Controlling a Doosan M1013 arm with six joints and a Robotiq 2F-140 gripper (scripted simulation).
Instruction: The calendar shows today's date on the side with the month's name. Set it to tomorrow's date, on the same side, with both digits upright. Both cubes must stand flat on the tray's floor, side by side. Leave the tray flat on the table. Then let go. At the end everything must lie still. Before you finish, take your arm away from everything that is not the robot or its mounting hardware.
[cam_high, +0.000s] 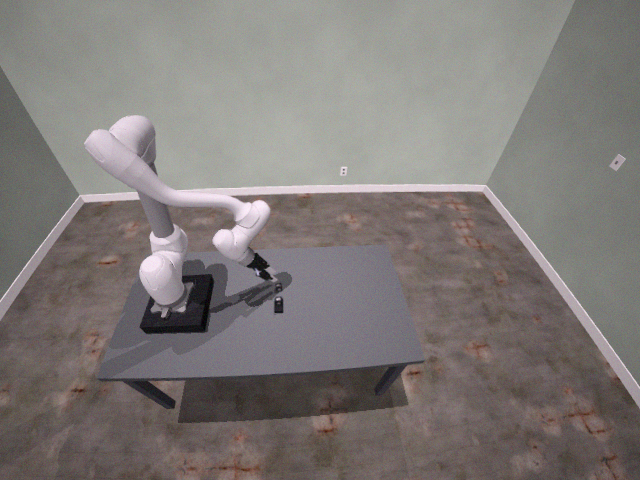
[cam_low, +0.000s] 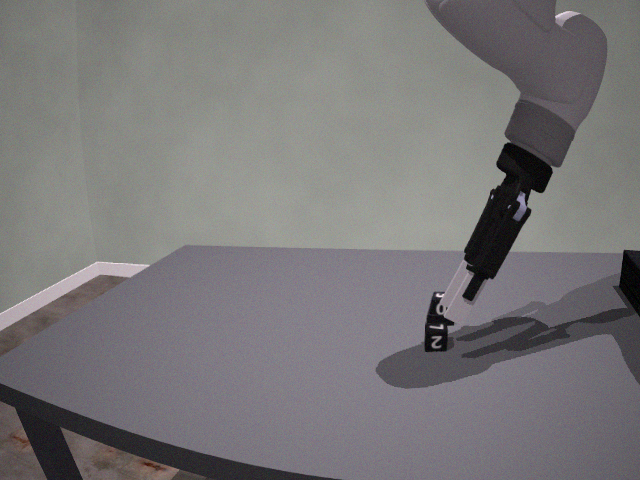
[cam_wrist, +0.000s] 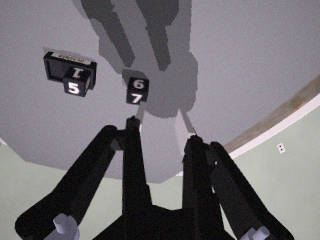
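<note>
Right now my hand is 40 mm short of the black number cube, 30 mm to the left of it and 80 mm above it. The rest, counted from my hand: tray 40 mm ahead, 140 mm to the right, 90 mm below.
</note>
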